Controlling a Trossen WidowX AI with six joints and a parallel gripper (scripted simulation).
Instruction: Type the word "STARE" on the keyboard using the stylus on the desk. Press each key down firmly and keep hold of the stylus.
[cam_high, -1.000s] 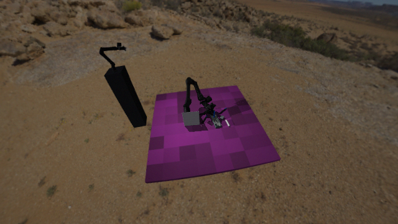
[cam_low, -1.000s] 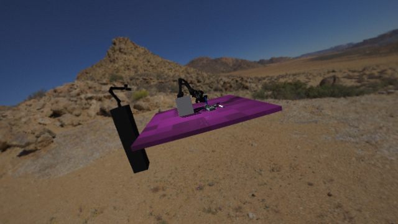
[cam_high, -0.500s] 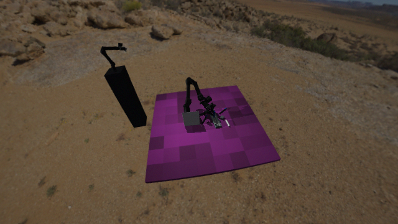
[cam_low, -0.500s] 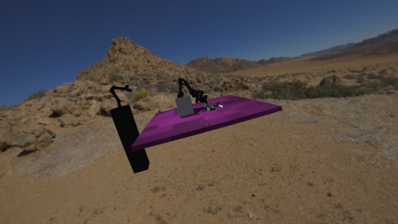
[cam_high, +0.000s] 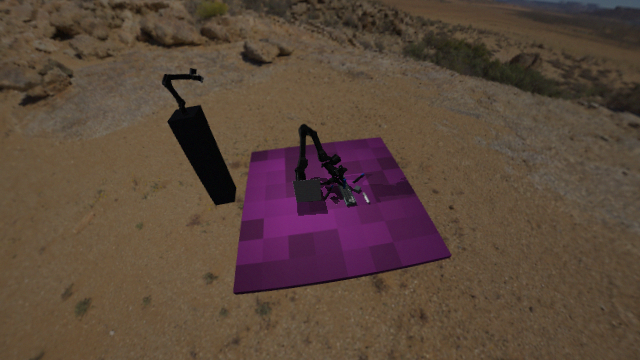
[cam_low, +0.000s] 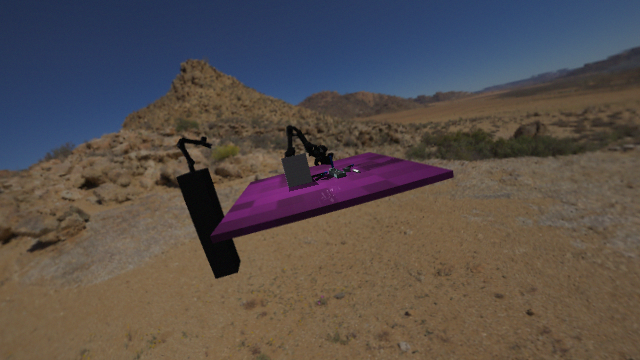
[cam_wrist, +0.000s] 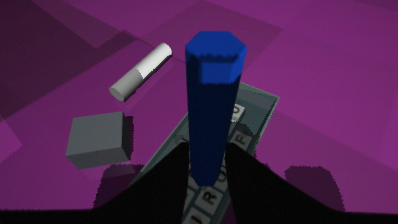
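My gripper tip is 2 cm above the blue hexagonal stylus. The rest, counted from my gripper tip: white cylinder 14 cm ahead, 9 cm to the right, 8 cm below; grey block 11 cm ahead, 1 cm to the left, 8 cm below.
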